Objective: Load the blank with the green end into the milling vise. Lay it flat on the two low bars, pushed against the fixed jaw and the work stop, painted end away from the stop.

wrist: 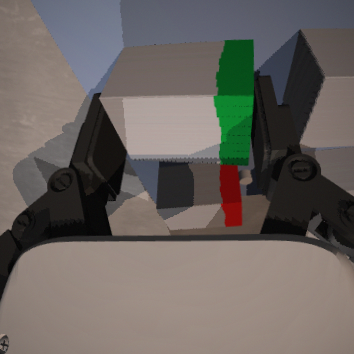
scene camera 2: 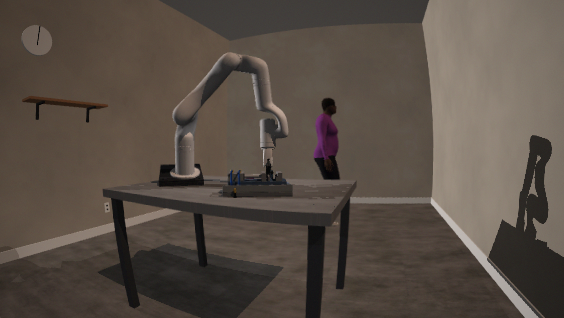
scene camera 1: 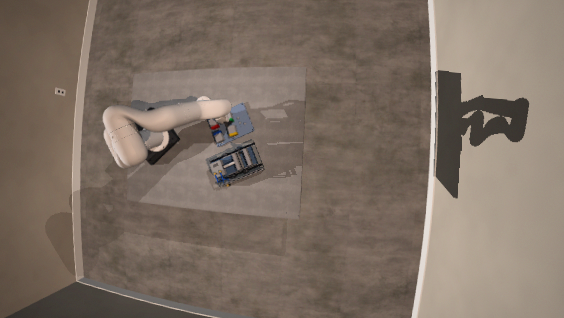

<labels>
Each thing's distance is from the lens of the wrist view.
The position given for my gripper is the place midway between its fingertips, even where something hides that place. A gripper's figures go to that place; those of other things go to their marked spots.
my gripper (wrist: 183, 106): 0.13 m
green-ended blank (wrist: 185, 102): 0.10 m
red-ended blank (wrist: 197, 195): 0.19 m
The marked spots on the green-ended blank and the red-ended blank are 0.10 m apart.
</labels>
